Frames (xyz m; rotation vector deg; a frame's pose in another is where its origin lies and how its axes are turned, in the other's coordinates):
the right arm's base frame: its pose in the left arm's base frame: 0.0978 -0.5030 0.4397 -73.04 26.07 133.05
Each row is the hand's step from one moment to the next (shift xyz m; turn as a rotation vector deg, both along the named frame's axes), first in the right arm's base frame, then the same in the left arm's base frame.
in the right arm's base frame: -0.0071 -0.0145 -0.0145 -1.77 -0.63 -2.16
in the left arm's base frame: 0.0213 0.0036 -0.0025 2.69 -0.92 0.34
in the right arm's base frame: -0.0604 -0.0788 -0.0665 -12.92 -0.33 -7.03
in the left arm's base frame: 0.1171 0.0206 0.0115 11.22 -6.06 7.34
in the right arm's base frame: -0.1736 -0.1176 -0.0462 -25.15 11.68 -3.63
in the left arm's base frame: 0.1769 0.0376 0.1158 8.21 -17.32 20.37
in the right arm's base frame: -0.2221 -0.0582 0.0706 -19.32 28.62 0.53
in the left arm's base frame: 0.0860 0.0332 0.2218 -6.46 -28.28 18.74
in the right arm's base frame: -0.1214 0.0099 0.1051 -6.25 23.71 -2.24
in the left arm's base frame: -0.0220 0.0152 0.1586 -8.07 -22.52 5.82
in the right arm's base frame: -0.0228 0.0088 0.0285 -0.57 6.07 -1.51
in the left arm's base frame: -0.0140 0.0013 0.0348 -1.89 -5.99 0.13
